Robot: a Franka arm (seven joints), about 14 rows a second.
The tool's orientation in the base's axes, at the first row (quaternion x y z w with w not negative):
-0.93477 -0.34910 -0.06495 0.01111
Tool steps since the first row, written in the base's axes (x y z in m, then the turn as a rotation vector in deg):
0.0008 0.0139 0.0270 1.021 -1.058 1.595
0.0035 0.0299 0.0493 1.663 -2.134 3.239
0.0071 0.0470 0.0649 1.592 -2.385 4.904
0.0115 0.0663 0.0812 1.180 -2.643 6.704
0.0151 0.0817 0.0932 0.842 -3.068 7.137
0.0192 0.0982 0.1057 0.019 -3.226 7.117
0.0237 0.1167 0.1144 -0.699 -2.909 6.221
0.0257 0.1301 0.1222 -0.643 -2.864 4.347
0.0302 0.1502 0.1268 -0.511 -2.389 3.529
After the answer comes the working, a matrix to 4 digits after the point.
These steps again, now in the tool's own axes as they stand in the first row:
0.0131 -0.0093 -0.0258 0.281 1.507 -1.535
0.0285 -0.0191 -0.0465 0.272 2.781 -3.163
0.0443 -0.0293 -0.0604 0.271 2.965 -4.838
0.0623 -0.0406 -0.0748 0.027 2.935 -6.686
0.0765 -0.0496 -0.0853 -0.446 3.046 -7.182
0.0920 -0.0591 -0.0961 -1.167 2.626 -7.266
0.1085 -0.0699 -0.1030 -1.613 1.895 -6.439
0.1197 -0.0785 -0.1096 -1.784 1.851 -4.572
0.1368 -0.0907 -0.1123 -1.482 1.559 -3.714

The tool's axes in the first row as the columns of a matrix, in the base's axes (rounded; the answer above uses it unrounded):
0.7478 0.6541 0.1137
0.6512 -0.7560 0.0661
0.1292 0.0246 -0.9913

